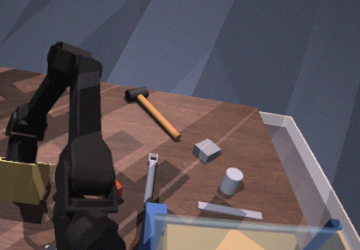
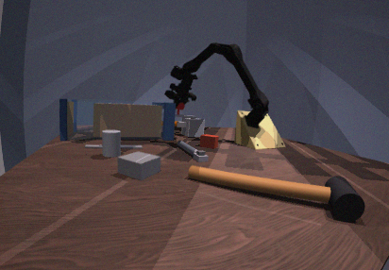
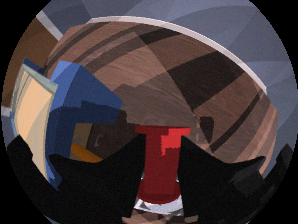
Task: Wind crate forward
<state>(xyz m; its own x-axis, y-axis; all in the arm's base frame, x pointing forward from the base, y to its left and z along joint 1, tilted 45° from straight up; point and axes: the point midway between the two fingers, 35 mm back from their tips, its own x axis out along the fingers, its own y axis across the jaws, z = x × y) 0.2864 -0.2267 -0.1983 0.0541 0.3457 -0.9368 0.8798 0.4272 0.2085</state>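
Now: the winch handle 30 mm behind my gripper tip, 40 mm to the left of it and 30 mm below it. From my gripper tip the other things lie so: flat grey bar (300 mm ahead, 400 mm to the left, 130 mm below); grey winch (90 mm behind, 80 mm to the left, 100 mm below); red grip (10 mm behind, 20 mm to the left).
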